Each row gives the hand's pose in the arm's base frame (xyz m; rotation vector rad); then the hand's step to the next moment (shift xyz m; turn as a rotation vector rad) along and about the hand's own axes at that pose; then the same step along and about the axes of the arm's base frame.
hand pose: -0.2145 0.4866 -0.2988 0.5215 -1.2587 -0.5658
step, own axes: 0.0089 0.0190 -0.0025 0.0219 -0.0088 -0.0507
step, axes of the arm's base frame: 0.0064 0.0086 0.0182 0.0529 -0.0181 -0.0014
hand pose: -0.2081 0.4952 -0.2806 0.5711 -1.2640 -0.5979
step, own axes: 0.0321 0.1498 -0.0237 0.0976 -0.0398 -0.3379
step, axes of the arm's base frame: 0.0440 0.0870 0.1205 0.3449 -0.0738 -0.0298
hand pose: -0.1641 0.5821 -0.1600 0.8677 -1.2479 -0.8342
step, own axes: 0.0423 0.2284 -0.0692 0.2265 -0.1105 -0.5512
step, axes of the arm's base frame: 0.0868 0.0690 0.2155 0.5687 -0.2006 -0.0604
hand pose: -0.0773 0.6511 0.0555 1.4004 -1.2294 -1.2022
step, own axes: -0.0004 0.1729 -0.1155 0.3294 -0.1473 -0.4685
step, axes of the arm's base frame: 0.0922 -0.0161 0.1857 0.4952 -0.3007 -0.1185
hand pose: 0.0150 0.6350 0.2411 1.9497 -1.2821 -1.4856
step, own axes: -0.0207 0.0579 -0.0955 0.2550 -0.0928 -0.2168
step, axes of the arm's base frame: 0.0603 -0.0339 0.0901 0.2428 -0.2113 -0.1306
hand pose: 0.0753 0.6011 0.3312 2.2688 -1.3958 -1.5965
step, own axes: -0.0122 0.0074 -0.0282 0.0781 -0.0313 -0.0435
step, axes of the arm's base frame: 0.0161 -0.0085 0.0259 0.0586 -0.0530 -0.0522
